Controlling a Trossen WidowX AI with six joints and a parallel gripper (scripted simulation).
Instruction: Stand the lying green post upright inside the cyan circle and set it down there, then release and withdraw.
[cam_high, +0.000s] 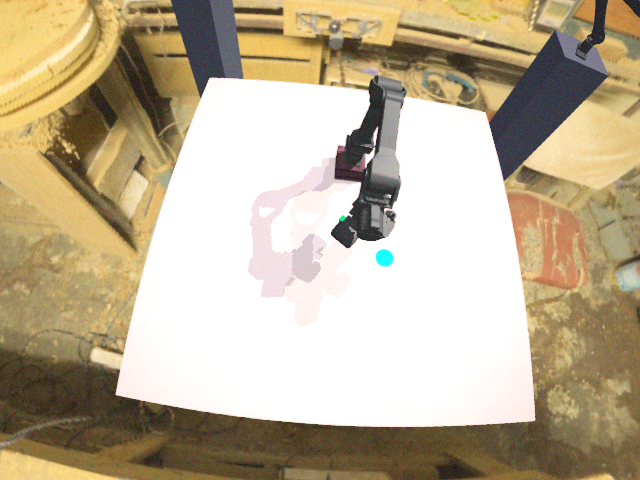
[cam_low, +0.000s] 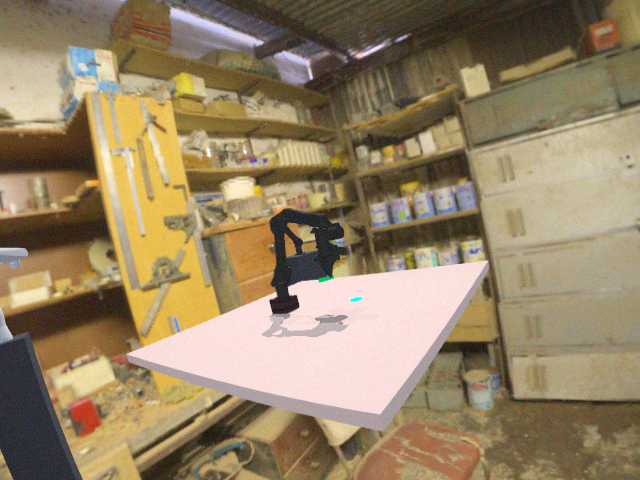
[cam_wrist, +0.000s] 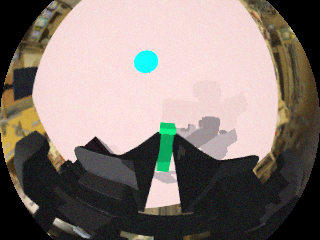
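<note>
The cyan circle is 12 cm to the left of my gripper tip and 14 cm below it. From my gripper tip the other things lie so: green post (1 cm behind, 2 cm to the right).
</note>
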